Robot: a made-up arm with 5 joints.
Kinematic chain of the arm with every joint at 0, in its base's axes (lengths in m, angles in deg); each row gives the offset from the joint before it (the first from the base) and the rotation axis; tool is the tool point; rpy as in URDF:
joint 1: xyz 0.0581 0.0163 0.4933 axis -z
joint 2: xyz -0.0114 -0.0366 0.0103 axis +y
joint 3: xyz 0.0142 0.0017 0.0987 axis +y
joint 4: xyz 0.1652 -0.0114 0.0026 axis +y
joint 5: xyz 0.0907 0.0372 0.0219 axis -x
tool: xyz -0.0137 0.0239 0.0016 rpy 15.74 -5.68 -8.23
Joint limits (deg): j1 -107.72..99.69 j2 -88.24..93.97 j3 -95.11..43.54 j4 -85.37..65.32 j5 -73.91..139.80
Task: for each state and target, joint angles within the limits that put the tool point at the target. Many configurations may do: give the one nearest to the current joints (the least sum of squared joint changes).
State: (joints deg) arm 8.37 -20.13 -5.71 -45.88 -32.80
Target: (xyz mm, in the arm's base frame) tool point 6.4 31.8 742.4
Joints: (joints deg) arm 7.51 -47.83 -3.34 -80.89 -38.51
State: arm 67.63 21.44 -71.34 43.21 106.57
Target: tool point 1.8 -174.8 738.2
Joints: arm 99.69 15.09 -69.90 51.94 130.28
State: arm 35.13 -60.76 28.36 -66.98 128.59
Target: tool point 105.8 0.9 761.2
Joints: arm -0.97 -48.37 10.01 -55.90 111.09
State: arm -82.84 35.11 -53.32 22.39 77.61
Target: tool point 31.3 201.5 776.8
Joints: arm -98.63 17.17 -70.64 13.58 74.84
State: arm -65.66 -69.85 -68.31 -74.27 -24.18
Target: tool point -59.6 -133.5 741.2
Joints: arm -55.69 -46.96 -53.66 -58.44 -20.13
